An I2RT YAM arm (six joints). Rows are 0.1 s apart.
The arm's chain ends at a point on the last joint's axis. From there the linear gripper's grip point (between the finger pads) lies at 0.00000 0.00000 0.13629 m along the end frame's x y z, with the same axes.
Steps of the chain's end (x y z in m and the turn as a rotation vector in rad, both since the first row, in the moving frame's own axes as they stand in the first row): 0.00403 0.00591 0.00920 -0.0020 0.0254 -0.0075; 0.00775 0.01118 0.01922 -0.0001 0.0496 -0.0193; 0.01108 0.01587 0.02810 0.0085 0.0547 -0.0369; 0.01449 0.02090 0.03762 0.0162 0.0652 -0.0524; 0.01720 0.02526 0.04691 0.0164 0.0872 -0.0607
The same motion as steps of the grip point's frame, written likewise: 0.00749 0.00617 0.00916 -0.0020 0.0254 -0.0075; 0.01451 0.01113 0.01905 -0.0001 0.0496 -0.0193; 0.01851 0.01457 0.02789 0.0085 0.0547 -0.0369; 0.02331 0.01846 0.03731 0.0162 0.0652 -0.0524; 0.02899 0.02267 0.04637 0.0164 0.0872 -0.0607
